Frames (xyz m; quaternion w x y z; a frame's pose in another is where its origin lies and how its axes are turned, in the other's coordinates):
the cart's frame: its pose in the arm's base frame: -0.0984 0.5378 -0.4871 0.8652 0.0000 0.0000 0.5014
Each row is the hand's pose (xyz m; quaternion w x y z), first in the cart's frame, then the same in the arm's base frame.
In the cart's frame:
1: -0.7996 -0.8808 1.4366 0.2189 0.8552 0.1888 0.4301
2: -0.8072 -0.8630 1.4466 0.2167 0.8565 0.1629 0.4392
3: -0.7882 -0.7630 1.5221 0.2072 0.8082 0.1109 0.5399
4: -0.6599 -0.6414 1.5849 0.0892 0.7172 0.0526 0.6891
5: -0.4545 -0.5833 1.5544 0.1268 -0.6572 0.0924 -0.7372
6: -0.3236 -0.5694 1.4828 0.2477 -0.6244 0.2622 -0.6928
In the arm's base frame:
1: 0.2683 -0.5939 0.9495 0.0263 -0.6453 -0.5922 -0.4819
2: 0.2491 -0.5916 0.9595 0.0327 -0.6594 -0.5704 -0.4887
3: 0.1717 -0.5254 1.0350 0.0914 -0.6437 -0.5012 -0.5710
4: 0.1300 -0.3537 1.0978 0.2683 -0.5942 -0.4051 -0.6410
5: 0.1817 -0.1466 1.0673 0.4793 -0.6149 -0.2496 -0.5743
6: 0.2347 -0.0261 0.9957 0.5617 -0.6717 -0.0862 -0.4752

